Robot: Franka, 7 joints.
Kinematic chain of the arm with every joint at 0, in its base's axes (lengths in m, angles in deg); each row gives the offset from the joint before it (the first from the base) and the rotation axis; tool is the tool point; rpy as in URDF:
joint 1: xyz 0 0 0.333 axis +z
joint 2: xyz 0 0 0 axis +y
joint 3: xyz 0 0 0.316 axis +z
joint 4: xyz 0.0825 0 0 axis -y
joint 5: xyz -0.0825 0 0.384 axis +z
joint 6: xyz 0 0 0 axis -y
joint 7: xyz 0.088 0 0 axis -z
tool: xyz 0 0 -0.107 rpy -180 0 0
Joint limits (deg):
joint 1: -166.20..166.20
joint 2: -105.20..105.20
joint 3: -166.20..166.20
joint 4: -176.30..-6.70
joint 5: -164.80..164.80
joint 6: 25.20..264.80
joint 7: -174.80..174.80
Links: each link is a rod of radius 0.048 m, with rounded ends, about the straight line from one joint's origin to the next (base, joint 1, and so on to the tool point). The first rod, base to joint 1, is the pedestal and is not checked.
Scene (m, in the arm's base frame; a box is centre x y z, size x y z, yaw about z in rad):
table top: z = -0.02
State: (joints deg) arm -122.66 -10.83 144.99 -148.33 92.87 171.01 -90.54
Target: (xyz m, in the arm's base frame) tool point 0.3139 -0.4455 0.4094
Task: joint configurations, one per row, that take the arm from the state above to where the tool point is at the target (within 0.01 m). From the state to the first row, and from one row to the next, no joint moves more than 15 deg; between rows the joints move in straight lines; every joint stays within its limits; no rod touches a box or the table.
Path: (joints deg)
1: -134.56 -9.68 133.49 -140.82 91.42 171.99 -90.54
2: -146.47 -8.54 121.99 -133.31 89.97 172.98 -90.54
3: -158.37 -7.39 110.49 -125.81 88.52 173.96 -90.54

